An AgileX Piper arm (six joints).
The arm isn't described. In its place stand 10 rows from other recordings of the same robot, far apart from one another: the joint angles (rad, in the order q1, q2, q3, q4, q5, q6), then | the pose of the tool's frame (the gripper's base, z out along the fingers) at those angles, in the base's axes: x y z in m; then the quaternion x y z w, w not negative.
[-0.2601 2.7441 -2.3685 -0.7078 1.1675 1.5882] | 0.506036, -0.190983, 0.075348, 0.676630, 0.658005, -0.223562, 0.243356
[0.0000 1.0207 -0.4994 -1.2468 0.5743 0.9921] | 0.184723, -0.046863, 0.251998, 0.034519, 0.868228, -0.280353, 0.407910
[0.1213 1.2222 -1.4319 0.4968 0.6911 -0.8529] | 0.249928, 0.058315, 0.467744, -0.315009, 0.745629, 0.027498, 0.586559
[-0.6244 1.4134 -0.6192 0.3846 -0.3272 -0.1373] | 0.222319, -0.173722, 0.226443, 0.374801, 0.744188, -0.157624, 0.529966
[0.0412 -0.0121 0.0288 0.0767 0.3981 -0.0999] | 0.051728, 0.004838, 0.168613, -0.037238, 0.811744, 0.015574, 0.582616
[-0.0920 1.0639 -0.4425 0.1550 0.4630 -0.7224] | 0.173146, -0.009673, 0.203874, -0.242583, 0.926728, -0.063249, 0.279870
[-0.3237 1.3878 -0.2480 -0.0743 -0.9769 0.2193] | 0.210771, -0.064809, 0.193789, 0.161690, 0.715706, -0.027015, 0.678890
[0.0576 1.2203 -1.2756 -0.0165 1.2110 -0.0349] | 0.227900, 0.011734, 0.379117, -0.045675, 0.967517, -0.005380, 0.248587
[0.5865 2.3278 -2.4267 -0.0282 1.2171 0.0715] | 0.427040, 0.280877, 0.291731, -0.246561, 0.931628, 0.072844, 0.256849
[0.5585 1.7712 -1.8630 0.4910 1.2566 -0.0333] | 0.299068, 0.234995, 0.388248, -0.258598, 0.904576, 0.295642, 0.165724
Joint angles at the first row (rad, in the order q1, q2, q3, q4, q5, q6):
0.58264 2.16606 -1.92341 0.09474 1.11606 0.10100
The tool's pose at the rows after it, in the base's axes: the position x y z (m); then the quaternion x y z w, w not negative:
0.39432, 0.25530, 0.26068, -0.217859, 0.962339, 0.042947, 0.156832
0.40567, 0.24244, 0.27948, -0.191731, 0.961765, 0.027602, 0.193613
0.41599, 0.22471, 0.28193, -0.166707, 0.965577, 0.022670, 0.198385
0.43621, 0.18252, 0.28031, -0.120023, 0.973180, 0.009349, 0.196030
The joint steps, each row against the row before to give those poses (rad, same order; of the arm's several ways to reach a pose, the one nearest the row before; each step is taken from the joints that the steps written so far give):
-0.00246 -0.00540 -0.10499 -0.12577 0.08442 0.04040
-0.02567 -0.00497 -0.05764 -0.05720 0.00377 0.03518
-0.04225 -0.00083 -0.00715 -0.00643 0.00084 0.01010
-0.09809 0.00309 0.00008 -0.00479 0.00520 -0.00088

